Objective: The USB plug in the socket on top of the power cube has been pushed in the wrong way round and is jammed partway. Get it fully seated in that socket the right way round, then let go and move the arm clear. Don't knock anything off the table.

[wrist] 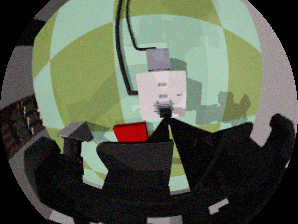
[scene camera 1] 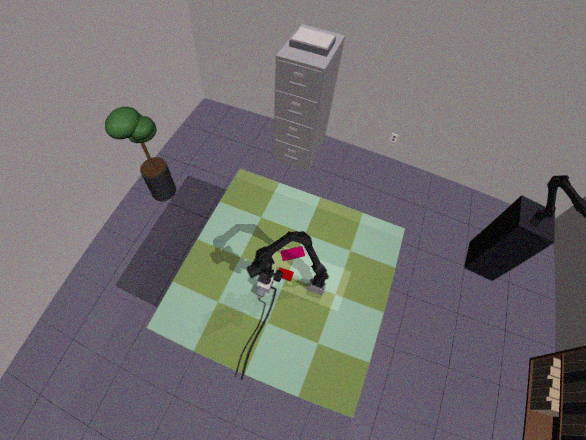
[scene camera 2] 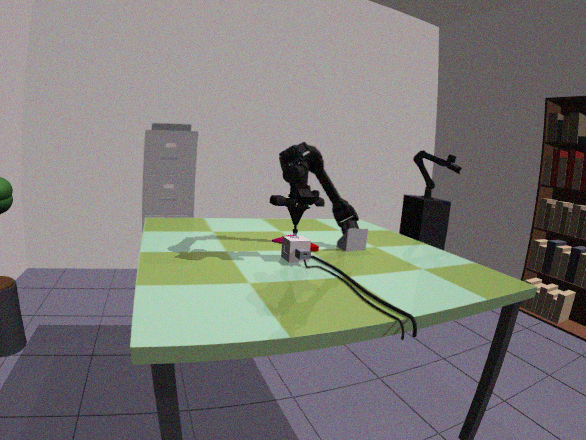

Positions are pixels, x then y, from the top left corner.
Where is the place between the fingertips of my gripper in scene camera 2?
295, 225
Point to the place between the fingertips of my gripper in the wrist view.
167, 121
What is my gripper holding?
A USB plug.
